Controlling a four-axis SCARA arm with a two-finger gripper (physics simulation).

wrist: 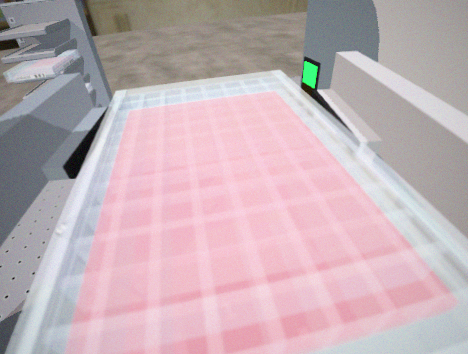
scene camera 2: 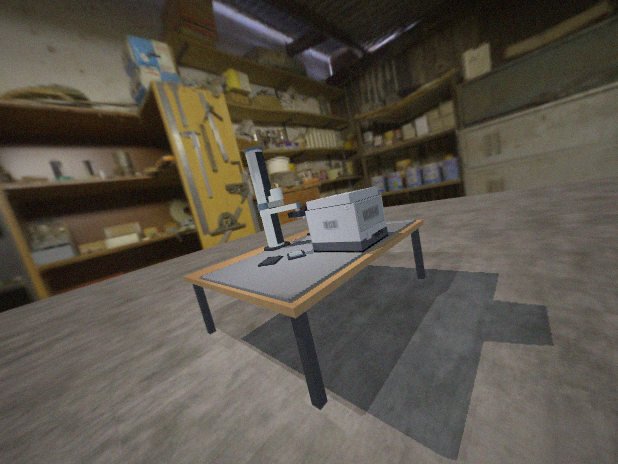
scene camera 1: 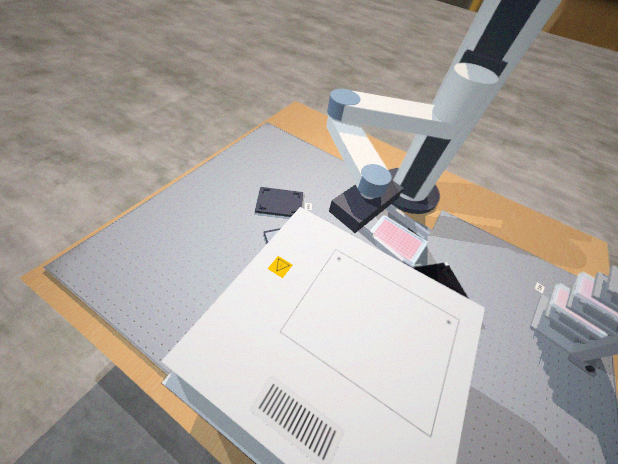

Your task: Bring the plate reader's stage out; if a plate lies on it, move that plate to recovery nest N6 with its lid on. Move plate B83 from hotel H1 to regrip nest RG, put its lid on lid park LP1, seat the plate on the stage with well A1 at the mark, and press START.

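Where they show: gripper, fingertip midpoint: (wrist: 210, 84) (scene camera 1: 415, 248); arm's base at its link origin: (scene camera 2: 277, 247) (scene camera 1: 408, 191).
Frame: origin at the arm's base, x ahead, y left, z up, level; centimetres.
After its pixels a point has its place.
Observation:
My gripper (scene camera 1: 400, 239) (wrist: 210, 84) {y 8.8, x 49.6, z 25.3 cm} is shut on a clear, lidded plate with pink wells, held level beside the reader. No label shows on this plate (scene camera 1: 394, 243) {y 4.2, x 50.8, z 24.6 cm} (wrist: 225, 210) {y 2.4, x 48.4, z 24.3 cm}. The white plate reader (scene camera 1: 370, 340) {y 7.3, x 79.4, z 35.9 cm} (scene camera 2: 332, 225) {y -15.0, x 82.2, z 18.7 cm} stands on the table; a green display (wrist: 310, 75) {y 19.0, x 60.8, z 21.1 cm} shows at the right in the wrist view. A black part (scene camera 1: 447, 280) {y 23.5, x 38.1, z 7.3 cm}, which looks like the stage, sticks out from under the reader's far edge. A hotel (scene camera 1: 539, 312) {y 52.4, x 26.8, z 2.0 cm} (wrist: 82, 45) {y 61.6, x 33.1, z 19.4 cm} holds pink plates; one plate (wrist: 42, 69) {y 49.4, x 28.3, z 18.6 cm} shows at left in the wrist view, its label unreadable. START does not show.
A dark nest pad (scene camera 1: 279, 201) {y -36.9, x 40.6, z 2.5 cm} (scene camera 2: 270, 261) {y -39.1, x 42.9, z 2.3 cm} lies beyond the reader's corner, with a small tag (scene camera 1: 308, 206) {y -27.7, x 34.9, z 1.3 cm} beside it. A thin dark outline (scene camera 1: 266, 236) {y -30.6, x 56.1, z 3.1 cm} is partly hidden by the reader. The arm's column (scene camera 1: 425, 165) {y 0.8, x 7.7, z 19.1 cm} (scene camera 2: 272, 227) {y -4.3, x 6.1, z 19.6 cm} stands behind the gripper. The wooden table edge (scene camera 1: 100, 320) {y -48.7, x 100.7, z 0.0 cm} runs around the grey deck.

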